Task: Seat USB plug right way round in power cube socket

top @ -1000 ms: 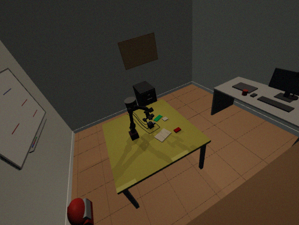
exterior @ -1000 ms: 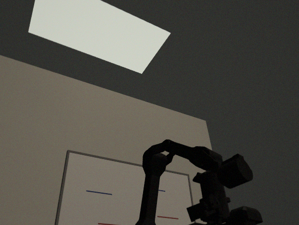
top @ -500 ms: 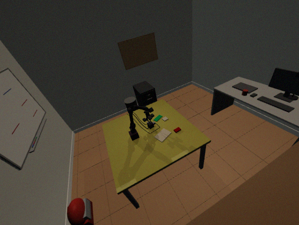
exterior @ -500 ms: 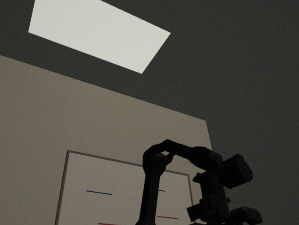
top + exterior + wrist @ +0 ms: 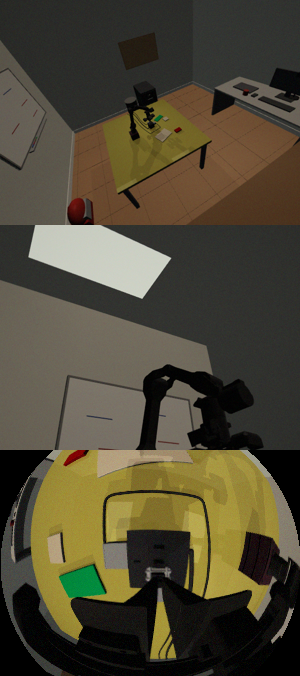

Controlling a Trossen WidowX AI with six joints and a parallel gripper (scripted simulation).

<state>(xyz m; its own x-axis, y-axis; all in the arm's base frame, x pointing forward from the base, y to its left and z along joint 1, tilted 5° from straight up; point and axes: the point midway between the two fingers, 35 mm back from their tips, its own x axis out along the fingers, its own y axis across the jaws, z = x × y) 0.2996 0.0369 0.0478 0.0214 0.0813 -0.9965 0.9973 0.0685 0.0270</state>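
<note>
Now: the pale grey socket 10 mm to the left of my gripper tip and 40 mm below it. The rest, counted from my gripper tip: red block (270 mm ahead, 340 mm to the right, 100 mm below); green card (200 mm ahead, 90 mm to the left, 100 mm below).
</note>
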